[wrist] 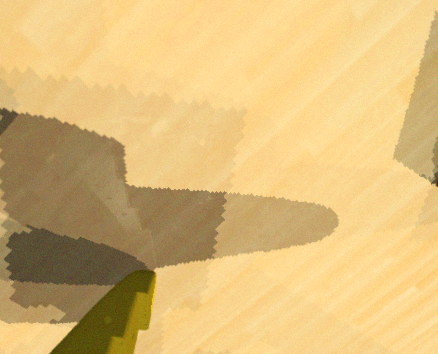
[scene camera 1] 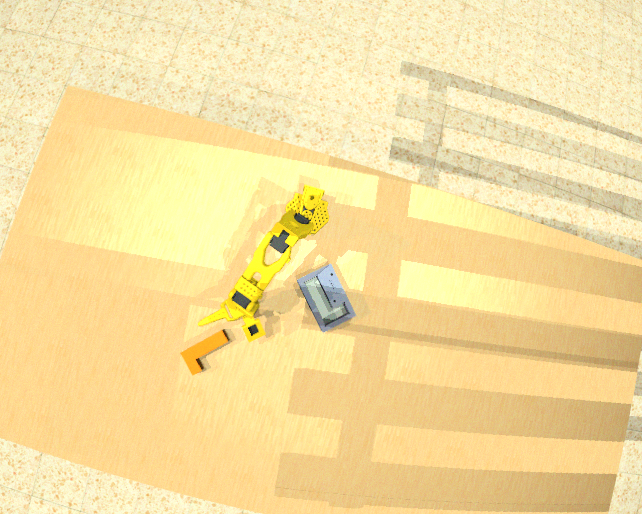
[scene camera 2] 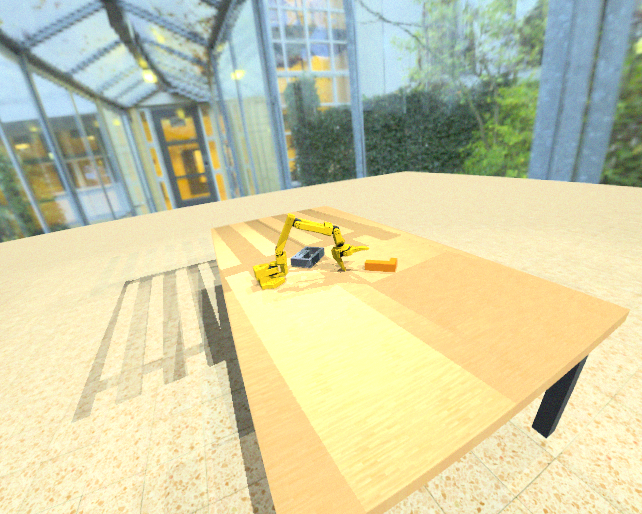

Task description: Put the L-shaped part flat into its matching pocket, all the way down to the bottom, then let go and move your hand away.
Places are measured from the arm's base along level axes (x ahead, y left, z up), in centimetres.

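Where they show: hand, its tool point: (wrist: 153, 292) (scene camera 2: 345, 270); arm's base, origin of its link: (scene camera 1: 305, 221) (scene camera 2: 276, 280).
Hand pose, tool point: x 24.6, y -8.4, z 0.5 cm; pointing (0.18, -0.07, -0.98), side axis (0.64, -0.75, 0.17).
Observation:
Things, the pixels of their top centre, and the offset from my tool point. Level surfaces: height alone.
- orange L-shaped part, centre of its top: (scene camera 1: 207, 352) (scene camera 2: 380, 260) dx +12.3, dy -5.4, dz +2.5 cm
- blue-grey block, centre of its top: (scene camera 1: 327, 297) (scene camera 2: 307, 252) dx -7.5, dy +18.3, dz +3.1 cm
- wooden table, height of its surface: dz -0.5 cm
The orange L-shaped part (scene camera 1: 206, 345) (scene camera 2: 379, 265) lies on the table, apart from the pocket block and beyond my gripper. Its long arm points back toward the gripper. The blue-grey block (scene camera 1: 337, 285) (scene camera 2: 307, 259) with the L-shaped pocket stands beside the arm, and its pocket is empty. My gripper (scene camera 1: 221, 320) (scene camera 2: 355, 259) is wide open and empty, between the block and the part, close to the part's near end. Its fixed jaw (wrist: 131, 307) points down, with the tip at or just above the table. The moving jaw is swung out of the wrist view.
The wooden table (scene camera 1: 107, 348) (scene camera 2: 342, 374) carries the yellow arm (scene camera 1: 263, 262) (scene camera 2: 310, 227), whose base stands near one long edge. Striped shadows fall across the table. In the wrist view, the shadows of the gripper lie around the fixed jaw, and another shadow shows at the right edge.

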